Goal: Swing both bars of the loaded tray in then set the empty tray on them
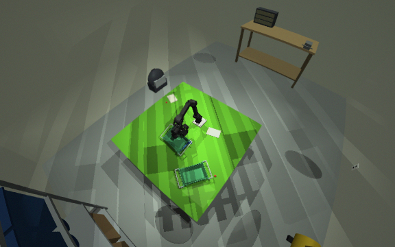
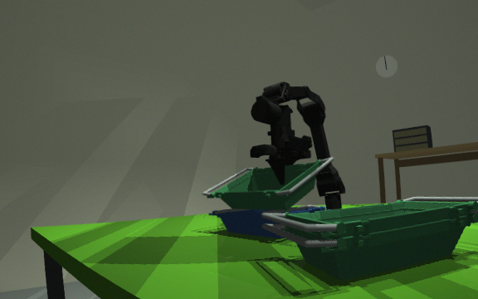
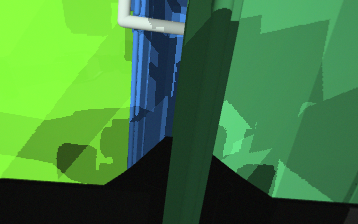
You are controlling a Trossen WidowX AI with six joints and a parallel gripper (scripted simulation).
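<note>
My gripper tip is 7 cm short of the green plastic tray, 1 cm to the left of it and 1 cm below it. Also, from my gripper tip: small red block 13 cm ahead, 50 cm to the left, 12 cm below.
</note>
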